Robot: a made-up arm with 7 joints.
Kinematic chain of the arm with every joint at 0, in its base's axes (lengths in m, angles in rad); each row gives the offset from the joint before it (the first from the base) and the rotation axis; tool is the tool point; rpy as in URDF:
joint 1: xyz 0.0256 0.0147 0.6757 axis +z
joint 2: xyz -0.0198 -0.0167 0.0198 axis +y
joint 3: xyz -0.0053 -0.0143 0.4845 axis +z
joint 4: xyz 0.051 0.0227 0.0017 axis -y
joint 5: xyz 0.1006 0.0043 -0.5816 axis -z
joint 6: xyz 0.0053 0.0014 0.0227 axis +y
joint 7: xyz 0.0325 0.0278 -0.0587 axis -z
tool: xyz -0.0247 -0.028 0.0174 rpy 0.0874 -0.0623 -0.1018
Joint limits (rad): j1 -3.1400..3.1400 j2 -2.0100..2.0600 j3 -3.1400..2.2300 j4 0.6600..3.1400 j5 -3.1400..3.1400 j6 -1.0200..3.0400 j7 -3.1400..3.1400
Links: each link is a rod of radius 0.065 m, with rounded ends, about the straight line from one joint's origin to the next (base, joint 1, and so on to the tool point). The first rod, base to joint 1, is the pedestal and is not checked.
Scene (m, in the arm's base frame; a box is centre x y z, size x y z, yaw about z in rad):
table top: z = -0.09
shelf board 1: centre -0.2 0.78 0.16 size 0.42 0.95 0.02 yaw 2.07
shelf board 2: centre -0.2 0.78 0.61 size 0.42 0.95 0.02 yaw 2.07
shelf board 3: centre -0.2 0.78 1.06 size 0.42 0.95 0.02 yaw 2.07
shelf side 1: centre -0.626 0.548 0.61 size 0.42 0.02 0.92 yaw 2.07
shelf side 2: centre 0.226 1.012 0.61 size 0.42 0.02 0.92 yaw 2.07
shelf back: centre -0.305 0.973 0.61 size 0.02 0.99 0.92 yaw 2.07
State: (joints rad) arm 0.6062 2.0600 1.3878 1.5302 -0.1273 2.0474 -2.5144
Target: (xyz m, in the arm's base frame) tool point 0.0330 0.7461 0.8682
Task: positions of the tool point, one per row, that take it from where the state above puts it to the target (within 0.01 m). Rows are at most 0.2 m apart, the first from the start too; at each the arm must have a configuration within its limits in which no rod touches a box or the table.
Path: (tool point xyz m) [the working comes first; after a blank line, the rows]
Joints at the target: 0.6402 1.7054 1.8353 1.4282 -0.0865 2.0395 -2.5384
Straight joint move there: touches shelf board 2.

1: 0.0596 0.6504 0.4140
2: 0.1075 0.5354 0.4113
3: 0.1162 0.5775 0.5657
4: 0.1291 0.5773 0.7220
5: 0.1472 0.5367 0.8682
6: 0.0996 0.6489 0.8648
7: 0.0330 0.7461 0.8682

